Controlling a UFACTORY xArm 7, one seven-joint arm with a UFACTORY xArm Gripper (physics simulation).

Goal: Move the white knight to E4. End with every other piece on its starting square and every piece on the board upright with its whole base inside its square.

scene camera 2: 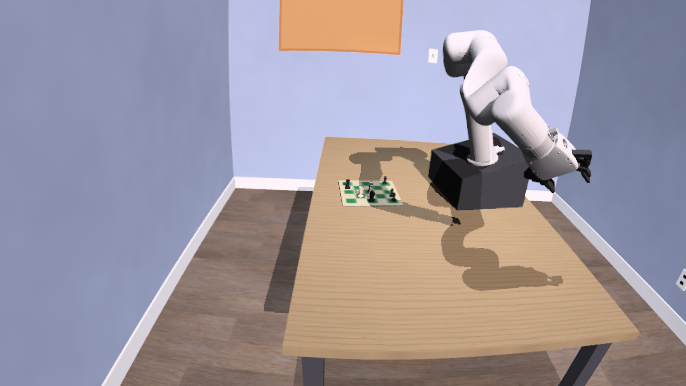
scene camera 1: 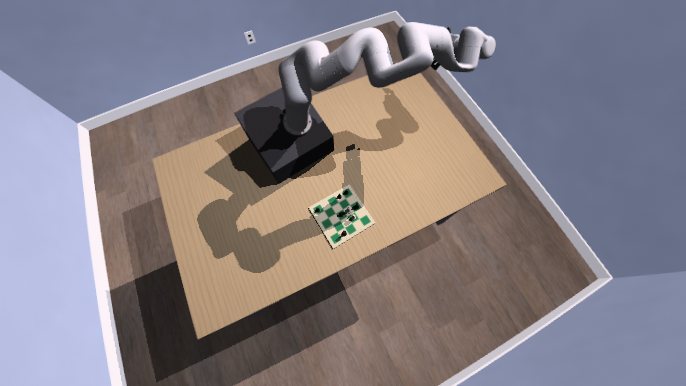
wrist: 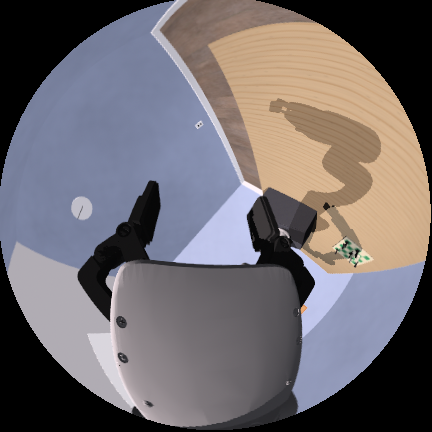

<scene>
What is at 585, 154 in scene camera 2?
The gripper.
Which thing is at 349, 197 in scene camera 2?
A cream chessboard.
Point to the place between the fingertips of the gripper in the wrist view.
207, 199
</scene>
